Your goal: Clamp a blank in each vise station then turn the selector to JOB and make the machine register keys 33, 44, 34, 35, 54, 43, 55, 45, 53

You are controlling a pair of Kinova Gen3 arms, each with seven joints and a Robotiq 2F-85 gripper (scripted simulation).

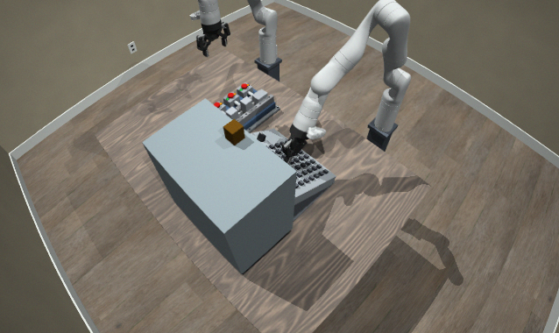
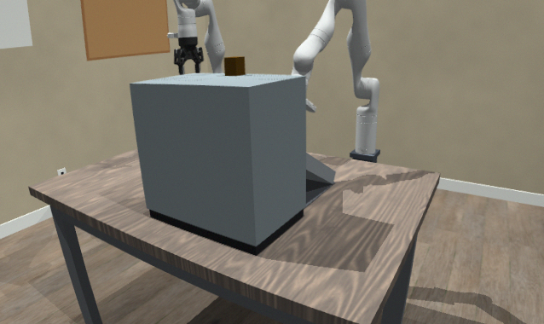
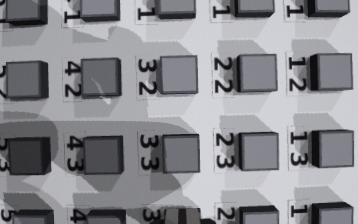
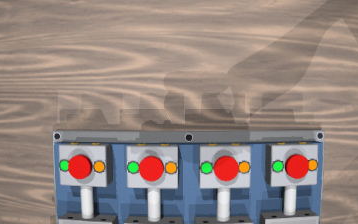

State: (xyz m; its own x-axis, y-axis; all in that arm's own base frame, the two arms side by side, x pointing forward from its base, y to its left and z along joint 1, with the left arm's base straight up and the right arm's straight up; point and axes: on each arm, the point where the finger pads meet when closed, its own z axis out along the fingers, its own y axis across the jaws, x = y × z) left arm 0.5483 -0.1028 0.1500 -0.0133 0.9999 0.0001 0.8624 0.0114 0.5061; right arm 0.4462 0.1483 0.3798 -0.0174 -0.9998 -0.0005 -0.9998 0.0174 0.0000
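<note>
Now: left hand 5 cm past the key, 4 cm to the right of it and 5 cm above it. The rest, counted from my left hand: black selector knob 3 cm behind, 16 cm to the right, 3 cm below; then keypad 5 cm to the right, 7 cm below.
</note>
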